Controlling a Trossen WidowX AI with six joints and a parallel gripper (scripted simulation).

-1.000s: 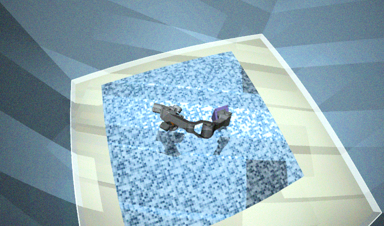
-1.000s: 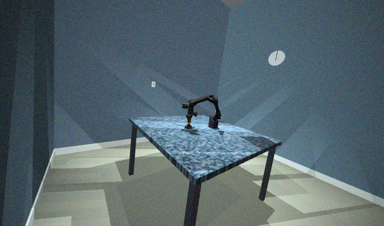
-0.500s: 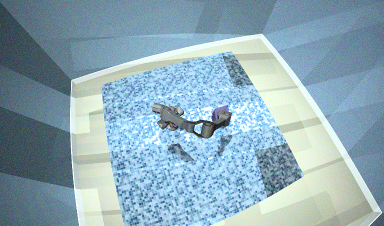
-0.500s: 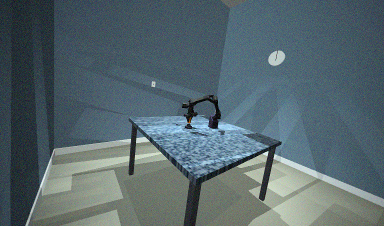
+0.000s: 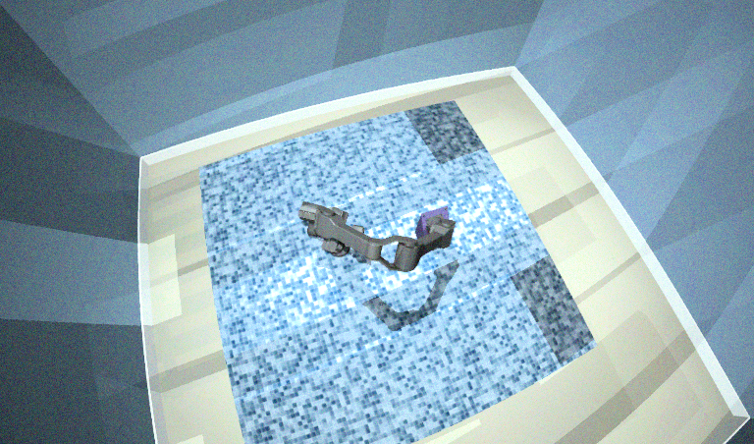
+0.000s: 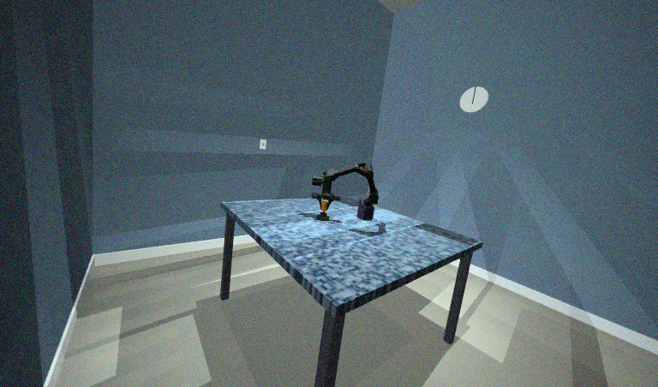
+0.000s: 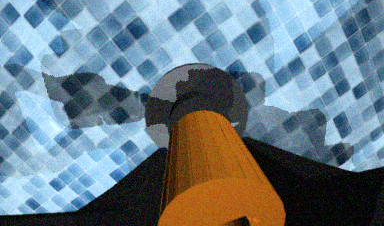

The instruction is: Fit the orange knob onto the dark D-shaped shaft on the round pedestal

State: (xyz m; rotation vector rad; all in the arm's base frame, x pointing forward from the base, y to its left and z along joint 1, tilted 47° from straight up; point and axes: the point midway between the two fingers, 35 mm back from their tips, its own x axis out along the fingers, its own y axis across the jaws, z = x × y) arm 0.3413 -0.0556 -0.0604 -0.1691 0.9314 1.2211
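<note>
Now: gripper tip 2 cm below the orange knob. From my gripper tip the other things lie so: pedestal (4 cm below).
</note>
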